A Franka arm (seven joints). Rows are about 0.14 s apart.
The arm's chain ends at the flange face. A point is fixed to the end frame.
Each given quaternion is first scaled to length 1.
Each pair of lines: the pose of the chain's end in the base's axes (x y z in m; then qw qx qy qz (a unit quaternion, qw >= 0)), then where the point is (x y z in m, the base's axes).
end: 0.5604, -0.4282, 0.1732, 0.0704, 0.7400, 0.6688, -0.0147
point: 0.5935 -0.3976 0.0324
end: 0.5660, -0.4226, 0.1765, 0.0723, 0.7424, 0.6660, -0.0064
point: 0.6014 -0.3910 0.0364
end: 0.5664, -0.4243, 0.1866, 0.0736, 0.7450, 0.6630, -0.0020
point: 0.6033 -0.3924 0.0470
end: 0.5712, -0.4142, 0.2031, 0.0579, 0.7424, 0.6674, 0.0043
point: 0.6060 -0.3775 0.0641
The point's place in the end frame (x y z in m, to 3 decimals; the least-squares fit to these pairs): 0.050 0.018 0.138
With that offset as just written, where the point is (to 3 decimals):
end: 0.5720, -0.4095, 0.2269, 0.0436, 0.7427, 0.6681, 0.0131
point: 0.606 -0.368 0.089
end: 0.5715, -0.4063, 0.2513, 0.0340, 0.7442, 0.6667, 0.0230
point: 0.606 -0.361 0.115
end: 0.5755, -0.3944, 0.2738, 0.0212, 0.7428, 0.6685, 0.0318
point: 0.609 -0.345 0.138
